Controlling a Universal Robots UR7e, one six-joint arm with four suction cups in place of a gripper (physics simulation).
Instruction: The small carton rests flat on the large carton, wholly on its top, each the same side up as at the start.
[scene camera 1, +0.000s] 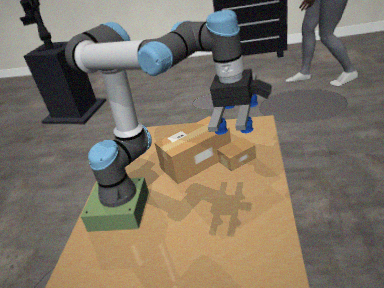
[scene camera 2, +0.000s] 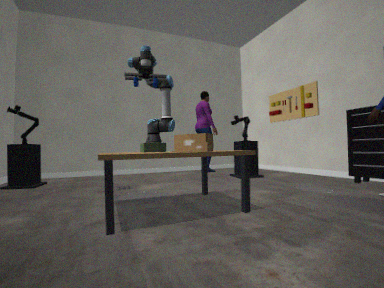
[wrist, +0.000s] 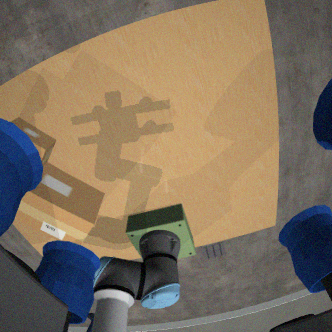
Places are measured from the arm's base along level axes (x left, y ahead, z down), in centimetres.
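Pixels of known places: hand, its tool point: (scene camera 2: 145, 84) (wrist: 185, 204); arm's base, origin of its link: (scene camera 1: 118, 194) (scene camera 2: 153, 143) (wrist: 159, 242).
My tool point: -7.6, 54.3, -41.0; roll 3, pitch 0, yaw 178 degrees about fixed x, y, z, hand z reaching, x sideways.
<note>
Ahead of a thing's pixels: the offset from my tool point to its middle, as dx, dy, dz. Level surfaces: height alone.
The large carton {+41.9, -30.6, +42.0} (scene camera 1: 172, 164) (scene camera 2: 181, 140) (wrist: 80, 202) stands on the table, with tape along its top and a white label on its long side. The small carton {+44.3, -11.4, +46.0} (scene camera 1: 237, 149) (wrist: 42, 140) stands on the table close beside that labelled side, at the far right end in scene camera 1; whether they touch I cannot tell. In scene camera 2 the two are hard to tell apart. My gripper (scene camera 1: 235, 117) (scene camera 2: 145, 81) (wrist: 175, 200) has four blue suction cups and hangs high above the table. It is open, with no carton on its cups.
The wooden table {dz +49.7} (scene camera 1: 200, 260) (scene camera 2: 120, 155) (wrist: 230, 50) carries the arm's green base block (scene camera 1: 112, 215) (scene camera 2: 152, 147) (wrist: 187, 232). Beyond it stand a black pedestal (scene camera 1: 62, 85) and a drawer cabinet (scene camera 1: 250, 25) (scene camera 2: 367, 145). A person in purple (scene camera 2: 203, 116) stands behind the table.
</note>
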